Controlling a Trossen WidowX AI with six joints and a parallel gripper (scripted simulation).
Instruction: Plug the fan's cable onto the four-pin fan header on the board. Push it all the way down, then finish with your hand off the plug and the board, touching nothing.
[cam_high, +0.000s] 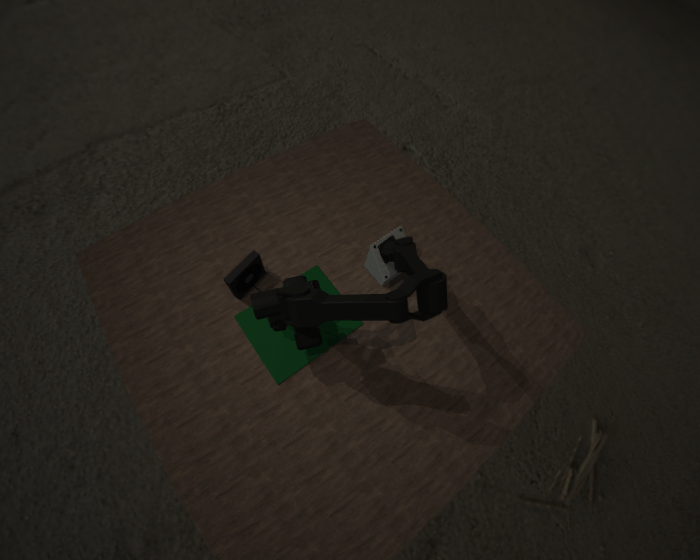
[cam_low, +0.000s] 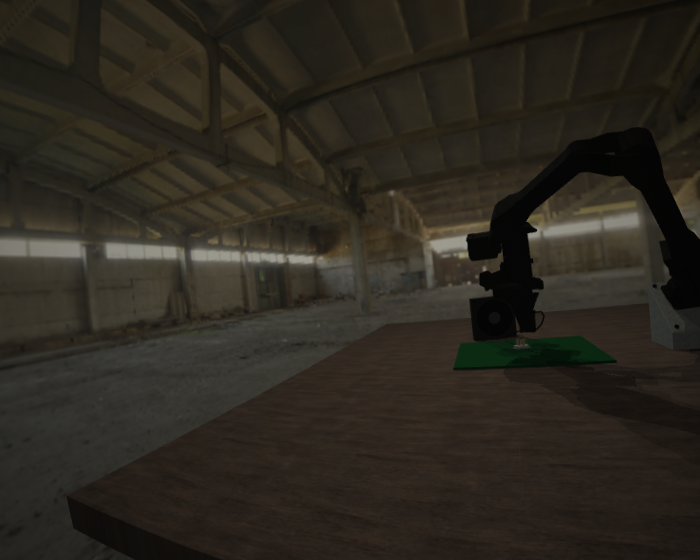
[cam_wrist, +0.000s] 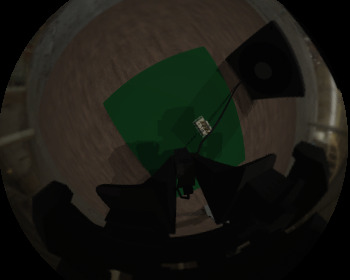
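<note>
My gripper tip is 6 cm to the left of the pale four-pin fan header and 6 cm above it. The rest, counted from my gripper tip: green board 3 cm to the right, 8 cm below; black plug 1 cm behind, 1 cm above; black fan 4 cm ahead, 21 cm to the right, 1 cm below.
</note>
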